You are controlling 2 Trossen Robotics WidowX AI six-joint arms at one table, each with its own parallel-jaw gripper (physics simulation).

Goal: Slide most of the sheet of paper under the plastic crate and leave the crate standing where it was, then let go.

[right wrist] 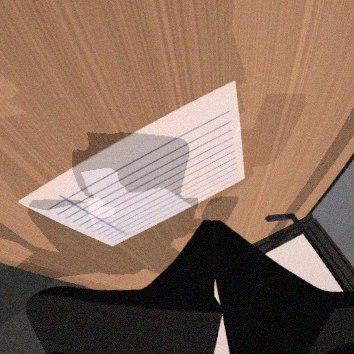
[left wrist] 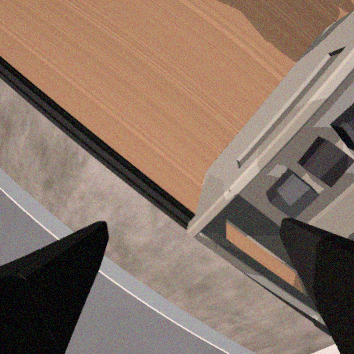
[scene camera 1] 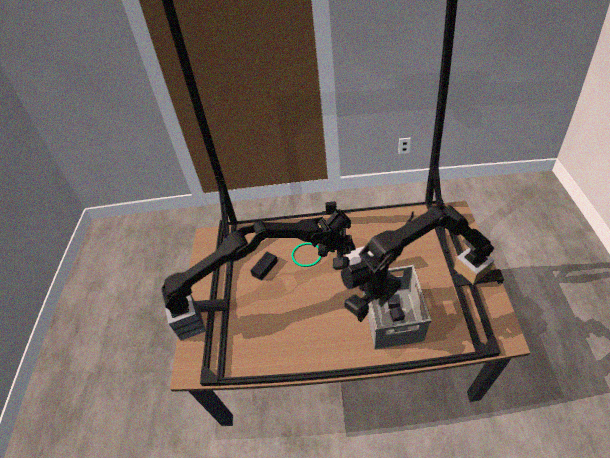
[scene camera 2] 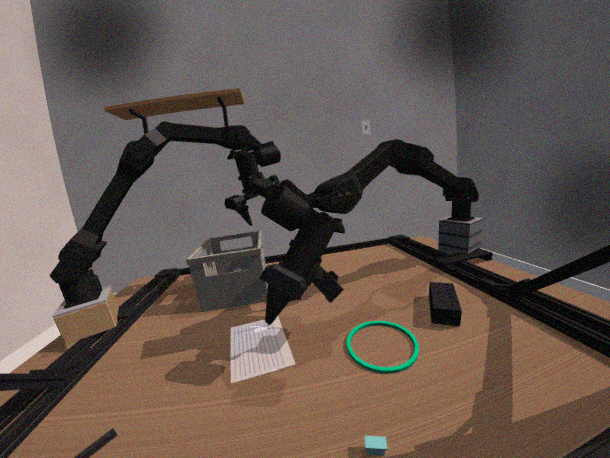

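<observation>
The sheet of lined paper (scene camera 1: 356, 256) (scene camera 2: 260, 355) (right wrist: 200, 150) lies flat on the table. In scene camera 2 a strip of table shows between it and the grey plastic crate (scene camera 1: 402, 337) (scene camera 2: 225, 290) (left wrist: 260, 142), which stands upright behind it. My right gripper (scene camera 2: 270, 319) (right wrist: 210, 228) is shut and empty, pointing down, its tips by the sheet's crate-side edge in scene camera 2; whether they touch it I cannot tell. My left gripper (left wrist: 194, 228) is open and empty above the crate; in scene camera 2 the right arm hides part of it.
Several dark blocks (scene camera 1: 397, 314) (left wrist: 325, 160) are inside the crate. A green ring (scene camera 1: 293, 255) (scene camera 2: 385, 370) and a black block (scene camera 1: 264, 266) (scene camera 2: 444, 305) lie on the table. A small teal block (scene camera 2: 376, 444) is near the bottom of scene camera 2. The two arms are close together near the crate.
</observation>
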